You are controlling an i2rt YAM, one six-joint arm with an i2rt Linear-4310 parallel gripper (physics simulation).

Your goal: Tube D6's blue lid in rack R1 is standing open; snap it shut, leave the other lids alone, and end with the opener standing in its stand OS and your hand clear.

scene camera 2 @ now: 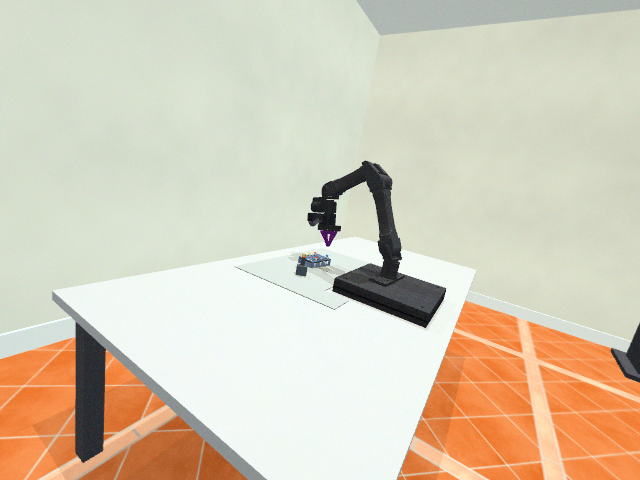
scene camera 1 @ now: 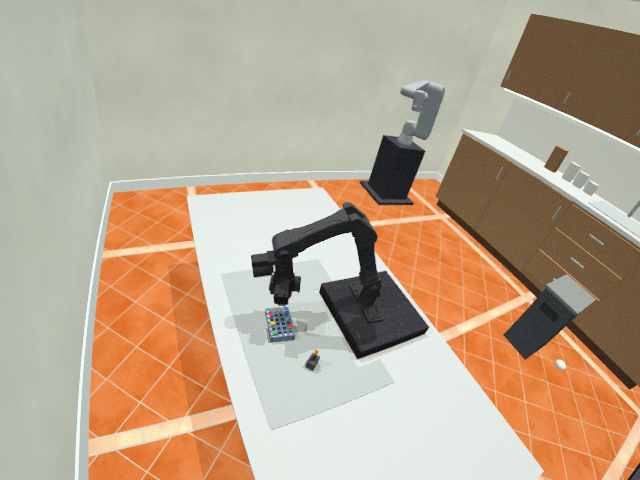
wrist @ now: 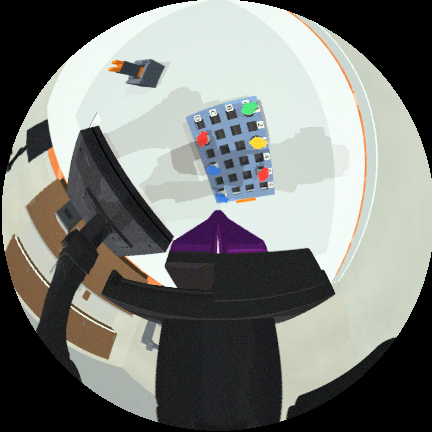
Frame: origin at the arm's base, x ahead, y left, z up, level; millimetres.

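Seen in the pictures: gripper, fingertip midpoint: (scene camera 2: 328, 246) (wrist: 217, 214); arm's base, link origin: (scene camera 2: 387, 278) (scene camera 1: 365, 302) (wrist: 105, 220).
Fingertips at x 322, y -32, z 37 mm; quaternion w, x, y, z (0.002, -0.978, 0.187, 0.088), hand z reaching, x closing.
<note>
Offsets run from my fingertips to a thing's top centre. "*": to the spot under its first point. Level surfaces: height alone.
Blue rack R1 {dx +29, dy +40, dz -41 mm} (scene camera 1: 280, 338) (scene camera 2: 323, 263) (wrist: 192, 129) lies on the grey mat, with green, yellow, red and blue lids. In the wrist view, the blue lid at D6 {dx -3, dy -2, dz -41 mm} (wrist: 222, 198) sticks out past the rack's corner, at the row 6 end; it looks open. Another blue lid {dx -1, dy +37, dz -44 mm} (wrist: 213, 170) is in column D, nearer the middle. The orange-and-dark opener {dx -38, dy +218, dz -1 mm} (scene camera 1: 315, 352) (scene camera 2: 303, 256) (wrist: 126, 68) is in the dark stand OS {dx -38, dy +218, dz -46 mm} (scene camera 1: 311, 362) (scene camera 2: 301, 270) (wrist: 152, 73), apart from the rack. My gripper (scene camera 2: 328, 244) (wrist: 217, 214) is shut and empty, above the rack's row 6 end.
The grey mat {dz -86 mm} (scene camera 1: 289, 408) (scene camera 2: 279, 281) (wrist: 200, 50) lies on the white table {dz -89 mm} (scene camera 1: 413, 434) (scene camera 2: 248, 372). The black arm base (scene camera 1: 398, 325) (scene camera 2: 413, 297) (wrist: 110, 195) stands beside the mat. An orange strip {* dx +25, dy -27, dz -62 mm} (wrist: 246, 200) is at the rack's row 6 edge.
</note>
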